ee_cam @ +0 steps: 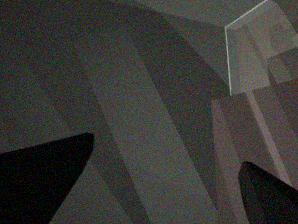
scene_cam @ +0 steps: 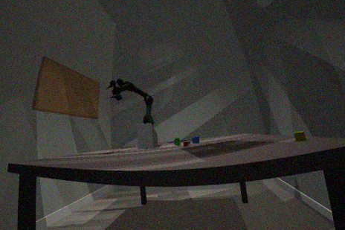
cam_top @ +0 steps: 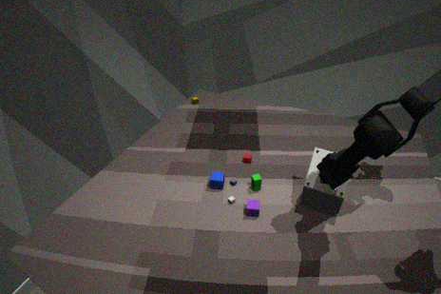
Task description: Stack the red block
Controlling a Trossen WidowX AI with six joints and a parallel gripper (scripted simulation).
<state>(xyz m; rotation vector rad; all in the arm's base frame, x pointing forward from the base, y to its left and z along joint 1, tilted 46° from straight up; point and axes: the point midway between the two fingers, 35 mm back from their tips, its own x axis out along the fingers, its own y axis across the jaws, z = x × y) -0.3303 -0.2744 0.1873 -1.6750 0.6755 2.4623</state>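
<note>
Right now my gripper tip is 62 cm short of the red block, 47 cm above it and 4 cm to the left of it. Round my gripper tip: purple block: 53 cm ahead, 46 cm below, 20 cm to the left; yellow block: 106 cm ahead, 47 cm below, 43 cm to the right; blue block: 69 cm ahead, 46 cm below, 12 cm to the left.
</note>
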